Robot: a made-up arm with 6 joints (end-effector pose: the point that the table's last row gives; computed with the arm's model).
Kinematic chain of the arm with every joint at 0, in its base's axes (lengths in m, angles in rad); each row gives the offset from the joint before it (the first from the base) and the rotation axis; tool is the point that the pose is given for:
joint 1: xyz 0 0 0.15 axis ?
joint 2: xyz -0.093 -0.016 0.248 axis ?
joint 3: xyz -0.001 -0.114 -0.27 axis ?
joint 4: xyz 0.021 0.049 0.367 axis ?
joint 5: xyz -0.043 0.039 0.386 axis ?
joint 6: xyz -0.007 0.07 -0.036 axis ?
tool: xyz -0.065 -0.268 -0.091
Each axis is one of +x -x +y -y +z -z.
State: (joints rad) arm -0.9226 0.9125 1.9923 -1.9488 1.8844 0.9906
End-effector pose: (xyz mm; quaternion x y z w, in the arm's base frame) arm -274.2 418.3 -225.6 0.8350 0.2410 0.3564 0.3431
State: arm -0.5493 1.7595 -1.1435 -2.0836 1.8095 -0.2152
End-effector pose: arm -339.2 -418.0 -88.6 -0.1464 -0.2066 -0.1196 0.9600
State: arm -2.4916 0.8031 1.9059 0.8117 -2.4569 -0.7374
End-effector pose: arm -477.7 47.1 766.9 -0.4330 -0.8969 -0.0842 0.0308
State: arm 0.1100 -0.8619 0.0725 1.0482 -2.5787 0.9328
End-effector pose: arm -120.4 -488.5 668.8 -0.1221 0.8280 0.5217 0.1655
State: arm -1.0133 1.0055 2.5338 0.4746 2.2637 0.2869
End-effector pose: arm 867.3 160.2 252.2 0.0470 -0.9014 0.3479 0.2535
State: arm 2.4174 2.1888 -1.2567 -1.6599 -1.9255 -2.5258
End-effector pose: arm 391.4 -332.0 481.4 -0.4529 -0.3451 0.6843 0.4556
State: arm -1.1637 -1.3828 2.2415 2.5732 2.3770 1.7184
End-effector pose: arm -242.9 -21.3 -509.7 0.6555 0.2708 0.6586 0.2513
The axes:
joint 1: +y
joint 2: +z
joint 3: +y
joint 4: +x
joint 5: +y
joint 6: -z

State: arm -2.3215 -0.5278 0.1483 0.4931 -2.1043 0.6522
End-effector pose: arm -388.8 -368.8 -177.5 -0.5060 0.6179 0.0512 0.5996
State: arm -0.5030 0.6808 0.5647 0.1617 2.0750 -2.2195
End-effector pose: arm -371.3 150.6 683.2 0.6287 0.6384 0.4221 0.1381
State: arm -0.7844 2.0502 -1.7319 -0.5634 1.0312 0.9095
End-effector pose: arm 341.9 -806.4 -95.3 0.2007 -0.4224 0.3615 0.8066
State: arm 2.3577 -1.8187 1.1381 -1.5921 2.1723 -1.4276
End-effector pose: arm 234.7 -264.8 -138.3 0.0314 -0.1061 0.8013 0.5879
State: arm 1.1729 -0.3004 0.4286 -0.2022 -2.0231 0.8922
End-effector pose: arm 501.1 -171.1 32.3 -0.0269 -0.2276 -0.3565 0.9058
